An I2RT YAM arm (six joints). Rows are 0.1 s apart.
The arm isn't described. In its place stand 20 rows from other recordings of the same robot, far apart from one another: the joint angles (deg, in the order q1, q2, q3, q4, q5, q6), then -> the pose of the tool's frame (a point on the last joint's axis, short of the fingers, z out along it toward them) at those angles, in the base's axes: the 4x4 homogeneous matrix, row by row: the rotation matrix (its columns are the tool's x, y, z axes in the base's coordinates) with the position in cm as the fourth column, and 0 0 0 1 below.
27.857 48.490 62.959 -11.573 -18.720 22.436 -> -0.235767 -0.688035 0.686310 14.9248; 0.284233 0.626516 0.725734 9.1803; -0.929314 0.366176 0.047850 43.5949; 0 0 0 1
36.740 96.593 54.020 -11.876 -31.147 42.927 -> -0.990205 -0.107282 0.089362 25.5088; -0.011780 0.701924 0.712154 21.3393; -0.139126 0.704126 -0.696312 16.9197; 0 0 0 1
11.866 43.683 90.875 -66.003 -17.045 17.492 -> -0.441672 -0.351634 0.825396 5.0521; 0.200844 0.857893 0.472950 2.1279; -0.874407 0.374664 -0.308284 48.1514; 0 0 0 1
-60.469 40.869 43.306 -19.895 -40.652 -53.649 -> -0.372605 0.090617 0.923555 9.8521; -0.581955 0.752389 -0.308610 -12.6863; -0.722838 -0.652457 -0.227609 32.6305; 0 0 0 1
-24.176 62.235 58.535 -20.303 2.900 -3.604 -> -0.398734 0.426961 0.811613 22.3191; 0.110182 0.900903 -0.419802 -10.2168; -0.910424 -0.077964 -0.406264 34.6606; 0 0 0 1
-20.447 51.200 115.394 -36.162 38.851 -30.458 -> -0.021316 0.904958 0.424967 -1.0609; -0.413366 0.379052 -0.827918 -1.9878; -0.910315 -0.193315 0.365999 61.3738; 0 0 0 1
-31.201 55.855 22.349 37.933 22.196 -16.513 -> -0.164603 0.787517 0.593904 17.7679; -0.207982 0.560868 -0.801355 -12.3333; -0.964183 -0.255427 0.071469 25.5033; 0 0 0 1
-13.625 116.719 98.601 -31.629 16.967 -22.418 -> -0.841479 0.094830 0.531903 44.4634; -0.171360 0.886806 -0.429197 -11.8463; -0.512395 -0.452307 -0.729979 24.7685; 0 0 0 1
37.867 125.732 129.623 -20.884 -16.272 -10.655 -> -0.078678 -0.829635 0.552735 40.2796; -0.286006 0.549931 0.784715 32.5832; -0.954992 -0.096345 -0.280548 37.2678; 0 0 0 1
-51.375 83.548 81.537 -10.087 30.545 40.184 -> 0.534344 0.835425 0.128616 19.7865; 0.221474 0.008467 -0.975129 -27.6623; -0.815736 0.549540 -0.180500 40.5260; 0 0 0 1
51.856 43.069 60.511 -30.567 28.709 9.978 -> -0.207584 -0.370478 0.905348 10.3231; -0.018274 0.926815 0.375072 10.3761; -0.978047 0.061315 -0.199162 40.0565; 0 0 0 1
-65.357 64.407 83.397 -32.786 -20.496 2.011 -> -0.074469 0.712653 0.697553 10.4041; 0.241165 0.691602 -0.680828 -19.6900; -0.967623 0.117524 -0.223370 46.2459; 0 0 0 1
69.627 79.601 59.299 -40.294 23.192 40.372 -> -0.745617 -0.408752 0.526287 10.8997; -0.297510 0.910886 0.285962 25.3238; -0.596275 0.056642 -0.800780 25.1456; 0 0 0 1
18.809 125.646 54.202 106.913 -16.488 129.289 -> -0.756440 -0.090797 0.647730 37.2323; 0.526357 -0.672373 0.520445 13.7488; 0.388262 0.734622 0.556402 17.7614; 0 0 0 1
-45.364 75.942 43.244 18.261 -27.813 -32.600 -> -0.315618 0.168390 0.933826 22.0222; -0.358583 0.889986 -0.281680 -19.9397; -0.878524 -0.423757 -0.220513 26.1436; 0 0 0 1
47.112 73.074 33.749 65.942 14.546 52.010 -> -0.250818 -0.582774 0.772958 18.8704; 0.850886 0.248034 0.463111 19.0018; -0.461609 0.773856 0.433664 30.5810; 0 0 0 1
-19.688 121.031 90.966 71.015 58.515 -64.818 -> -0.445463 0.891341 0.084106 43.0527; -0.342590 -0.082912 -0.935819 -18.6293; -0.827160 -0.445687 0.342299 32.9591; 0 0 0 1
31.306 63.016 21.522 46.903 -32.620 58.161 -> -0.718844 -0.541185 0.436327 18.3975; 0.400296 0.190915 0.896278 13.4346; -0.568354 0.818944 0.079396 24.1182; 0 0 0 1
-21.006 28.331 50.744 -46.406 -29.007 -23.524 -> -0.308111 -0.243270 0.919721 8.7674; -0.255606 0.952375 0.166278 -1.5173; -0.916370 -0.183854 -0.355618 34.4917; 0 0 0 1
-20.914 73.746 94.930 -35.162 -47.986 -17.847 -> -0.081596 -0.482799 0.871922 24.0915; -0.188415 0.866536 0.462185 -6.3748; -0.978694 -0.126571 -0.161672 48.7798; 0 0 0 1
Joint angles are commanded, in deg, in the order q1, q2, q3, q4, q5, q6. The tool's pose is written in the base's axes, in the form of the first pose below.
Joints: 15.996, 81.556, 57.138, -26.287, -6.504, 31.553
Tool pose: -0.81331 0.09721 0.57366 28.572; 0.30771 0.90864 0.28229 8.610; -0.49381 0.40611 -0.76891 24.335; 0 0 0 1
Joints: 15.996, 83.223, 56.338, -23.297, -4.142, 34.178
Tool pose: -0.79021 0.15061 0.59405 29.212; 0.35634 0.90155 0.24543 8.642; -0.49859 0.40562 -0.76608 23.427; 0 0 0 1
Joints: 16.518, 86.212, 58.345, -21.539, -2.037, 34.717
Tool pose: -0.77285 0.16283 0.61334 30.499; 0.36447 0.90511 0.21896 9.177; -0.51948 0.39277 -0.75886 23.224; 0 0 0 1
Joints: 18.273, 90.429, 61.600, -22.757, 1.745, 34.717
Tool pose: -0.77983 0.18090 0.59928 31.715; 0.34199 0.92496 0.16581 10.358; -0.52431 0.33426 -0.78318 22.606; 0 0 0 1
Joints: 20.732, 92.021, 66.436, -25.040, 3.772, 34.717
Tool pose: -0.77319 0.15348 0.61532 32.412; 0.31498 0.93507 0.16256 12.018; -0.55042 0.31950 -0.77134 24.099; 0 0 0 1
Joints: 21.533, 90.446, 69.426, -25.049, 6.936, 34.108
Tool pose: -0.71528 0.13851 0.68497 32.541; 0.31618 0.93824 0.14045 12.378; -0.62322 0.31704 -0.71491 26.688; 0 0 0 1
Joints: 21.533, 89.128, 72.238, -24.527, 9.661, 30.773
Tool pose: -0.65395 0.10454 0.74928 32.745; 0.28419 0.95182 0.11524 12.278; -0.70113 0.28830 -0.65215 29.153; 0 0 0 1
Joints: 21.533, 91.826, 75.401, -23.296, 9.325, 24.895
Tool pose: -0.64287 0.02686 0.76550 34.101; 0.19290 0.97285 0.12786 12.835; -0.74128 0.22986 -0.63060 29.590; 0 0 0 1
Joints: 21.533, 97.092, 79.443, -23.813, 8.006, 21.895
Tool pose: -0.67082 -0.01748 0.74142 36.100; 0.13229 0.98087 0.14282 13.711; -0.72973 0.19389 -0.65567 28.604; 0 0 0 1
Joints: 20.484, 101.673, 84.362, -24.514, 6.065, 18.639
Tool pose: -0.67957 -0.06019 0.73113 38.229; 0.08540 0.98336 0.16034 13.880; -0.72862 0.17140 -0.66313 28.347; 0 0 0 1
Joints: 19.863, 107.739, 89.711, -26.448, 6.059, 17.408
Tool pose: -0.70864 -0.05767 0.70321 40.573; 0.06031 0.98805 0.14182 14.258; -0.70299 0.14291 -0.69670 26.953; 0 0 0 1
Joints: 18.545, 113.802, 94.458, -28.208, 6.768, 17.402
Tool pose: -0.73946 -0.02020 0.67290 42.929; 0.06519 0.99270 0.10143 13.959; -0.67004 0.11887 -0.73275 24.982; 0 0 0 1
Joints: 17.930, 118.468, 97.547, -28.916, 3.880, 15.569
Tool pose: -0.77171 -0.06073 0.63307 44.482; 0.03175 0.99051 0.13372 14.140; -0.63518 0.12329 -0.76246 23.044; 0 0 0 1
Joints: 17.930, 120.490, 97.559, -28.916, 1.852, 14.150
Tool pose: -0.79605 -0.09704 0.59740 44.816; -0.00077 0.98722 0.15933 14.380; -0.60523 0.12638 -0.78595 21.463; 0 0 0 1
